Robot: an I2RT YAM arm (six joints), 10 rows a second.
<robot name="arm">
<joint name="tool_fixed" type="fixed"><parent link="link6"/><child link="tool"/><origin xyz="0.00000 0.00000 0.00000" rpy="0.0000 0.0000 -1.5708"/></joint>
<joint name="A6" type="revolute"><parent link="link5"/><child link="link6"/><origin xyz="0.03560 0.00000 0.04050" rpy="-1.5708 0.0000 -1.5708"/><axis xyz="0 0 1"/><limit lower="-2.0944" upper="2.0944"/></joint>
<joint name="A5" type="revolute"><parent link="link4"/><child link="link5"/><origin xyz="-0.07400 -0.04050 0.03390" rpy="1.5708 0.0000 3.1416"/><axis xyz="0 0 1"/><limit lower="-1.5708" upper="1.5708"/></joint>
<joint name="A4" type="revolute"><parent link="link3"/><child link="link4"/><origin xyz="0.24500 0.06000 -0.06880" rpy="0.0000 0.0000 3.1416"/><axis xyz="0 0 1"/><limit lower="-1.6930" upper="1.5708"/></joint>
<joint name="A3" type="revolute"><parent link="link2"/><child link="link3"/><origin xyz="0.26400 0.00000 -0.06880" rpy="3.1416 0.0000 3.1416"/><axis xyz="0 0 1"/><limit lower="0.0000" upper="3.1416"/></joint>
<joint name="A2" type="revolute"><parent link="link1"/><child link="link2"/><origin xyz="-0.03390 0.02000 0.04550" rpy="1.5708 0.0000 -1.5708"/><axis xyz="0 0 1"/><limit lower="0.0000" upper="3.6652"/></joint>
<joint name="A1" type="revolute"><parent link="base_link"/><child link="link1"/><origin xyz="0.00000 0.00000 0.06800" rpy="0.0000 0.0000 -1.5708"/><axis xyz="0 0 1"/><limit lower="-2.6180" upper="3.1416"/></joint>
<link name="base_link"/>
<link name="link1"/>
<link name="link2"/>
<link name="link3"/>
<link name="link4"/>
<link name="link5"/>
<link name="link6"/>
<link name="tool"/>
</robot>
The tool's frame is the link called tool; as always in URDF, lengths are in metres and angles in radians.
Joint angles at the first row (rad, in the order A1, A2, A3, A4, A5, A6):
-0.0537, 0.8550, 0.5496, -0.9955, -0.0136, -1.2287
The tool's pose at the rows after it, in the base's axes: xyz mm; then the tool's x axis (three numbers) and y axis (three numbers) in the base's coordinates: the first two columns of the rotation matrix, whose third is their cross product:
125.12, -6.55, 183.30, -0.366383, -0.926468, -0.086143, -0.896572, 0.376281, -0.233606
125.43, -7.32, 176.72, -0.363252, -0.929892, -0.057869, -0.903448, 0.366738, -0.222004
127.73, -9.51, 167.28, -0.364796, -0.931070, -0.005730, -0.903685, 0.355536, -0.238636
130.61, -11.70, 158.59, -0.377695, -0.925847, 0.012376, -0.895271, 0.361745, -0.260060
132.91, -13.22, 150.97, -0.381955, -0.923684, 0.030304, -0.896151, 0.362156, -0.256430
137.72, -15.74, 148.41, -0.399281, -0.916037, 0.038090, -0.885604, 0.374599, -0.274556
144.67, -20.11, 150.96, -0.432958, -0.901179, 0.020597, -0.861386, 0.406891, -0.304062
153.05, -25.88, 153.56, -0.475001, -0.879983, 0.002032, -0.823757, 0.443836, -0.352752
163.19, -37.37, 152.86, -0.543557, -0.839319, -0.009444, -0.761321, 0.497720, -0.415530
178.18, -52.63, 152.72, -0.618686, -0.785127, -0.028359, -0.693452, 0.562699, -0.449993
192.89, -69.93, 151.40, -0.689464, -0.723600, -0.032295, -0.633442, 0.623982, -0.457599
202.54, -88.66, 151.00, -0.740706, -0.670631, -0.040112, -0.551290, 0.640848, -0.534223
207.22, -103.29, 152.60, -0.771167, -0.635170, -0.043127, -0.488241, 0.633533, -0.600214
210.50, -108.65, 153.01, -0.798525, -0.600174, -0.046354, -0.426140, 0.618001, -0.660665
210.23, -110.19, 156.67, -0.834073, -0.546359, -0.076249, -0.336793, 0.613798, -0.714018
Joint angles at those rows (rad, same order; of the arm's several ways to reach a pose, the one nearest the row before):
-0.0537, 0.8555, 0.5226, -0.9864, -0.0050, -1.2370
-0.0537, 0.8732, 0.5041, -0.9708, 0.0161, -1.2475
-0.0550, 0.8952, 0.4732, -0.9178, 0.0695, -1.2598
-0.0638, 0.9145, 0.4426, -0.8526, 0.0942, -1.2606
-0.0701, 0.9456, 0.4231, -0.8105, 0.1092, -1.2658
-0.0821, 0.9714, 0.4201, -0.7667, 0.1237, -1.2629
-0.1090, 0.9913, 0.4345, -0.7278, 0.1199, -1.2524
-0.1389, 1.0108, 0.4457, -0.6668, 0.1251, -1.2365
-0.1940, 1.0490, 0.4478, -0.5655, 0.1470, -1.2182
-0.2572, 1.1322, 0.4795, -0.4755, 0.1569, -1.1893
-0.3182, 1.2321, 0.5286, -0.4203, 0.1711, -1.1590
-0.3796, 1.2827, 0.5390, -0.2968, 0.2061, -1.1600
-0.4265, 1.3073, 0.5415, -0.1979, 0.2354, -1.1752
-0.4341, 1.3179, 0.5287, -0.1070, 0.2858, -1.1619
-0.4326, 1.3004, 0.5103, -0.0407, 0.3407, -1.1136

